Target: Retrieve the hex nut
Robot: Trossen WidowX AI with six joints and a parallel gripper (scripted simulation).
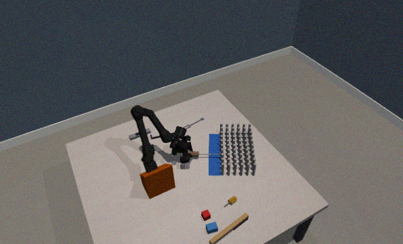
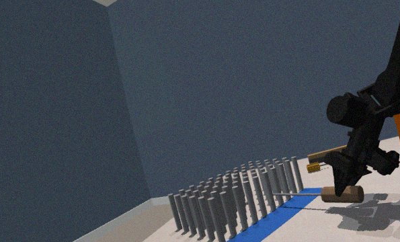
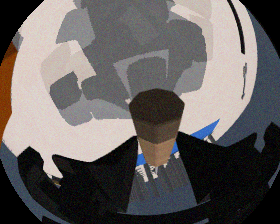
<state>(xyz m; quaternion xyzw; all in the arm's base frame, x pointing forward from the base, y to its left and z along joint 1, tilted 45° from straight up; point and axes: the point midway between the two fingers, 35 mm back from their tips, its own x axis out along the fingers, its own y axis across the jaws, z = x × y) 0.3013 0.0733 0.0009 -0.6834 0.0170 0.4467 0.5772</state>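
Right now my gripper tip is 15 cm short of the blue taped strip, 6 cm to the left of it and 4 cm above it. Also, from my gripper tip: hook tool 8 cm ahead, 6 cm to the right, 1 cm below; then yellow-handled tool 43 cm to the right, 2 cm below; then grey fork-like tool 28 cm to the left, 20 cm ahead, 3 cm below.
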